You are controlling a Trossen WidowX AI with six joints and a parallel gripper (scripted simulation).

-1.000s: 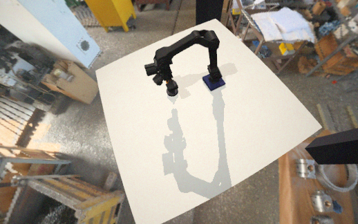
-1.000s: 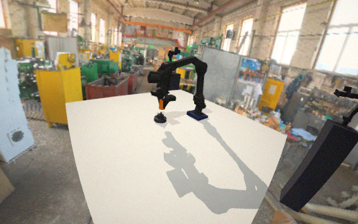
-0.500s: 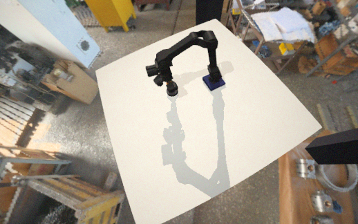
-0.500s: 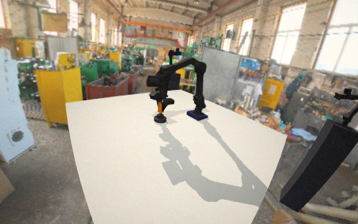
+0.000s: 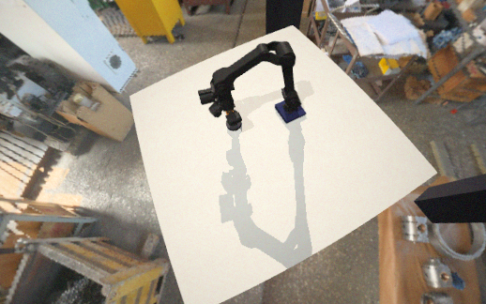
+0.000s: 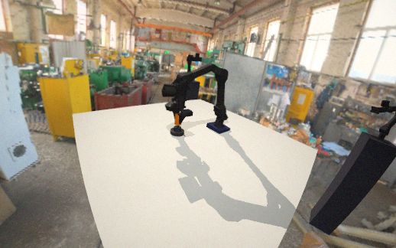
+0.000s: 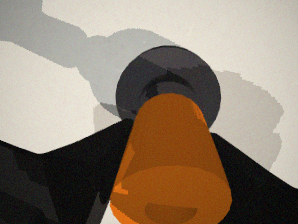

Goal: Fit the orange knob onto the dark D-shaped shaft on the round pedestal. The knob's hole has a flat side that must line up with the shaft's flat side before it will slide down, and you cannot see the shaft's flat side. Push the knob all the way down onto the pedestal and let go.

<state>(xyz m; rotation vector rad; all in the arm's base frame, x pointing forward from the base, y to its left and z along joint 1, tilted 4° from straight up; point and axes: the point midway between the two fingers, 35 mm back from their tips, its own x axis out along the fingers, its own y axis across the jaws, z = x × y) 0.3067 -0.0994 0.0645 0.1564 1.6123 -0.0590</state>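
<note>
Right now the orange knob is 20 mm above my gripper tip. The rest, counted from my gripper tip: pedestal 40 mm below.
</note>
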